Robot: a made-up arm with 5 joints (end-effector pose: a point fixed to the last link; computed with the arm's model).
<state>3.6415 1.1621 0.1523 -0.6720 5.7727</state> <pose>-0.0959 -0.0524 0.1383 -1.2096 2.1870 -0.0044</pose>
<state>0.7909 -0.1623 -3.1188 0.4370 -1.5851</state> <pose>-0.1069 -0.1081 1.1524 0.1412 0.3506 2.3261</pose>
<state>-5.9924 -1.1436 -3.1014 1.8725 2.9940</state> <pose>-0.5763 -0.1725 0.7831 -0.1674 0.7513 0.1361</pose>
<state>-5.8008 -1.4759 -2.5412 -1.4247 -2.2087</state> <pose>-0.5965 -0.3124 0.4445 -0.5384 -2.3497 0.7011</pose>
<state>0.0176 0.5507 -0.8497 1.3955 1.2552</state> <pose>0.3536 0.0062 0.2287 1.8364 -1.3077 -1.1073</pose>
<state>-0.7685 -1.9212 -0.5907 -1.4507 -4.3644</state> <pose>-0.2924 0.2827 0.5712 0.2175 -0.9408 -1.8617</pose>
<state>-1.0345 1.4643 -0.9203 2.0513 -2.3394</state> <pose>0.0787 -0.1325 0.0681 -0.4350 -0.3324 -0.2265</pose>
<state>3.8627 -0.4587 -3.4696 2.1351 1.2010</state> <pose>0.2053 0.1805 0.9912 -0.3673 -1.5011 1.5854</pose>
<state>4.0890 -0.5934 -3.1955 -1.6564 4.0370</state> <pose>0.2420 0.3365 0.7521 -2.3955 -0.0623 -0.6453</pose>
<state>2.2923 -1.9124 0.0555 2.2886 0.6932</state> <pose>0.0539 -0.0613 0.2877 1.8895 1.9438 -0.0463</pose>
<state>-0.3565 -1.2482 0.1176 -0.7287 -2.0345</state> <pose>0.0424 -0.0158 0.5813 0.8748 0.9740 0.6430</pose>
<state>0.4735 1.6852 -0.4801 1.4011 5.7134</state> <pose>-0.0181 -0.0093 0.1067 -0.6999 -0.4023 2.9399</pose>
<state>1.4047 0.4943 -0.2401 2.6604 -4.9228</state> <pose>0.0201 0.1199 0.4259 0.2283 0.0051 -0.3749</pose>
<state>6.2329 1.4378 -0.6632 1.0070 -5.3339</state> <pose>0.0959 -0.0048 -0.0067 1.4379 -0.7851 -1.8247</pose>
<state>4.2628 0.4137 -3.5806 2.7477 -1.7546</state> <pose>-0.1185 -0.2456 0.8912 2.7134 -0.3627 -0.1814</pose>
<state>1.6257 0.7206 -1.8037 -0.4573 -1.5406</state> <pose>-0.0395 0.7195 0.5851 0.0273 -2.2132 -2.1452</pose>
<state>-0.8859 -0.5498 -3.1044 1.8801 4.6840</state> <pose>-0.1586 0.1942 1.0427 1.3016 0.4849 0.5495</pose>
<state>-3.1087 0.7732 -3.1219 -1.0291 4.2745</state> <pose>-0.3703 -0.0122 0.9126 -0.2381 0.1460 -1.9652</pose>
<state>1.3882 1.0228 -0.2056 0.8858 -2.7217</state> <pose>0.0119 0.0646 0.1486 0.7531 -1.4320 1.4517</pose>
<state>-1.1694 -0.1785 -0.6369 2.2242 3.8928</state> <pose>0.0662 -0.1560 0.4651 -1.4278 -0.9990 -0.3074</pose>
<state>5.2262 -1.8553 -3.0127 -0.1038 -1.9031</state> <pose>-0.3740 0.6626 0.0717 -1.6706 -0.7522 0.1277</pose>
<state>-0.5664 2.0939 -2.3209 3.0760 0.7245</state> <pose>0.2615 -0.1663 -0.1069 0.3487 -0.2626 -2.9531</pose>
